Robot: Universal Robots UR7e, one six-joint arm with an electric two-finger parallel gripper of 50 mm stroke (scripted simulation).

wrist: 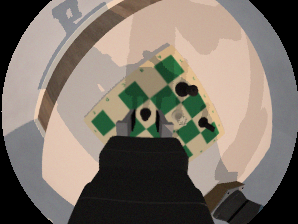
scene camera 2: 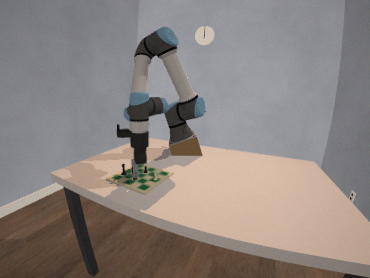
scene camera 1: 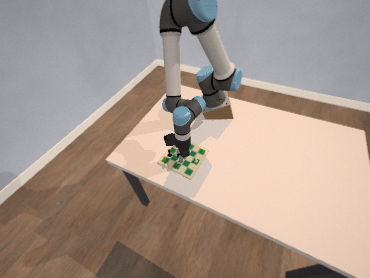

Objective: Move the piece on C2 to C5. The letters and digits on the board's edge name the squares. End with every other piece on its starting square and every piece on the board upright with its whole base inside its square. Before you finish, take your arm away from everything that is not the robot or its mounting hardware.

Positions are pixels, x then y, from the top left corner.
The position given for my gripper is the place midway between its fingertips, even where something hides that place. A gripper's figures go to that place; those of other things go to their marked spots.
Scene:
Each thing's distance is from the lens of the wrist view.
my gripper (wrist: 145,116): 0.17 m
chessboard (wrist: 152,85): 0.18 m

